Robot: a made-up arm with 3 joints.
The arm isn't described. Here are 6 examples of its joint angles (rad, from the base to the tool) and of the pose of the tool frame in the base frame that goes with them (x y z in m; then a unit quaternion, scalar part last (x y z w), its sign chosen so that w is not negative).
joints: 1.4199 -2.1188 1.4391
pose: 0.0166 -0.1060 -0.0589 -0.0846 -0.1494 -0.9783 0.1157
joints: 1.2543 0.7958 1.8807
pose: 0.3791 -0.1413 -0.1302 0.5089 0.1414 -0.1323 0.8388
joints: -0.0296 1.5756 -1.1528
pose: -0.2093 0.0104 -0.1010 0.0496 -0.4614 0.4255 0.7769
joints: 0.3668 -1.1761 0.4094
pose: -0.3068 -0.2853 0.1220 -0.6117 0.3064 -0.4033 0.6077
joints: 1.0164 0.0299 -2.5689
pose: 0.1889 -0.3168 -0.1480 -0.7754 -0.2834 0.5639 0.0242
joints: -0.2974 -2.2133 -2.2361
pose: -0.2111 -0.0824 0.4845 0.1847 -0.7285 -0.6128 0.2441
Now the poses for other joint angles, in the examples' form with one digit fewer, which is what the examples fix.
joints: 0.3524 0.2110 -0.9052
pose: -0.145 -0.316 -0.155 -0.450 -0.065 0.410 0.791
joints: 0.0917 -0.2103 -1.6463
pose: -0.269 -0.364 0.023 -0.523 0.049 0.696 0.490
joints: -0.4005 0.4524 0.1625
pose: -0.436 -0.247 0.109 -0.086 0.460 0.122 0.875
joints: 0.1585 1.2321 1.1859
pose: -0.181 -0.052 -0.140 0.403 0.413 -0.024 0.817
